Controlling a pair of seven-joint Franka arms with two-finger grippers.
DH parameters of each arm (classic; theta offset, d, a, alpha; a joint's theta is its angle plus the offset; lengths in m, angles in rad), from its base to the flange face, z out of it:
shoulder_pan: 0 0.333 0 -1.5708
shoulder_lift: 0 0 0 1.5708
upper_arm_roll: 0 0.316 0.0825 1.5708
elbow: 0 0 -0.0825 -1.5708
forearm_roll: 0 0.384 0 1.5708
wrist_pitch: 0 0 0.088 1.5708
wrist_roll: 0 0.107 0 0
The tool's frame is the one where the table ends.
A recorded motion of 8 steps. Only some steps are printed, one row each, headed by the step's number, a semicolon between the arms.
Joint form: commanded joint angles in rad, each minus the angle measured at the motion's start. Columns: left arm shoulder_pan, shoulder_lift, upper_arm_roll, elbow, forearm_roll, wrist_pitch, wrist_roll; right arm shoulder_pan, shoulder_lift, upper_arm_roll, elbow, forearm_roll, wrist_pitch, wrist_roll.
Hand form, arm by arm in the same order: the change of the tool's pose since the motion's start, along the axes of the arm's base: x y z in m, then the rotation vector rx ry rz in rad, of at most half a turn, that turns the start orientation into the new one. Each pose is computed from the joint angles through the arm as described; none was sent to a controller.
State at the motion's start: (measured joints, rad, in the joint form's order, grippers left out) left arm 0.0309 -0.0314 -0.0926 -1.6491 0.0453 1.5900 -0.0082; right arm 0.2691 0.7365 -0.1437 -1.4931 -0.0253 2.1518 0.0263
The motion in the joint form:
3: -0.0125 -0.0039 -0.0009 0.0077 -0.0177 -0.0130 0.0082; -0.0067 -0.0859 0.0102 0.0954 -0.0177 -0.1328 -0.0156
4: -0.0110 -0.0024 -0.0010 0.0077 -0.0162 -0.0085 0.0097; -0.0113 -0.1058 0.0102 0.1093 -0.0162 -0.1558 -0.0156
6: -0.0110 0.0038 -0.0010 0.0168 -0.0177 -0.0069 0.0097; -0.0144 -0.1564 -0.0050 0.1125 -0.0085 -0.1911 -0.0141
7: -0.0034 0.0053 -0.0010 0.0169 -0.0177 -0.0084 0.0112; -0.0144 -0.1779 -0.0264 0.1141 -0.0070 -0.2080 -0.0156
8: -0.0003 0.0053 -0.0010 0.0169 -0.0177 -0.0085 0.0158; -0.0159 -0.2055 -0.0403 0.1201 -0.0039 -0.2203 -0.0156
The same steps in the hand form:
3: -0.0028 -0.0091 0.0046 -0.0173 0.0029 -0.0204; 0.0127 0.0051 0.0926 0.0062 -0.0448 0.0189
4: -0.0018 -0.0082 0.0041 -0.0162 -0.0001 -0.0207; 0.0135 0.0022 0.1113 0.0106 -0.0551 0.0120
6: 0.0005 -0.0084 0.0052 -0.0186 -0.0045 -0.0207; 0.0104 -0.0093 0.1466 0.0164 -0.0743 -0.0120
7: 0.0010 -0.0042 0.0043 -0.0186 -0.0016 -0.0146; 0.0092 -0.0220 0.1622 0.0093 -0.0829 -0.0306
8: 0.0011 -0.0025 0.0043 -0.0187 -0.0014 -0.0161; 0.0077 -0.0312 0.1841 0.0111 -0.1051 -0.0460

